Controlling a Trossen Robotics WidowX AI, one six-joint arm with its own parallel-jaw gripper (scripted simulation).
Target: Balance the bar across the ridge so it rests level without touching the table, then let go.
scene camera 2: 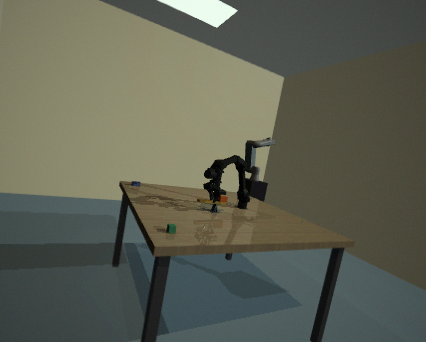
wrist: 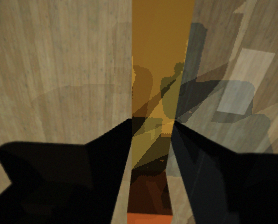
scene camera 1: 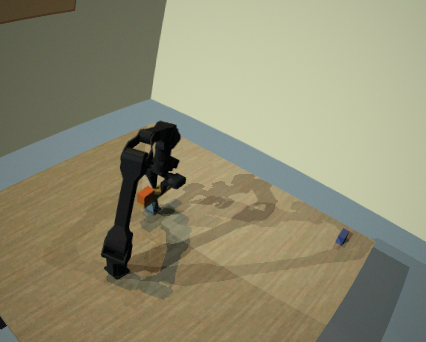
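You can see my gripper (scene camera 1: pixel 158 192) from the scene camera. From the wrist there's my gripper (wrist: pixel 151 124) again, and a bar (wrist: pixel 159 42) as well.
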